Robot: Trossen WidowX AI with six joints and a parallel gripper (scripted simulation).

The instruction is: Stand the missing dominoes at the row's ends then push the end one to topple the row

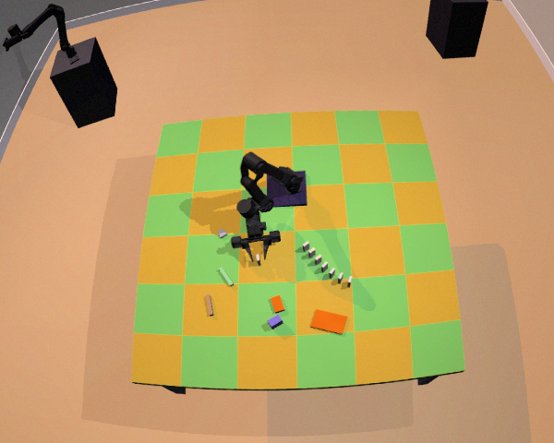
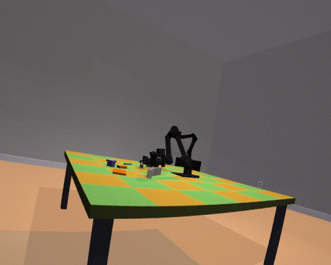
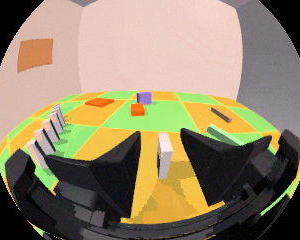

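Right now the green bar is 2 cm ahead of my gripper tip, 14 cm to the right of it and 4 cm below it. From my gripper tip the other things lie so: grey block: 17 cm behind, 12 cm to the right, 4 cm below; then purple block: 25 cm ahead, 1 cm to the left, 3 cm below; then orange block: 17 cm ahead, 3 cm to the left, 4 cm below.
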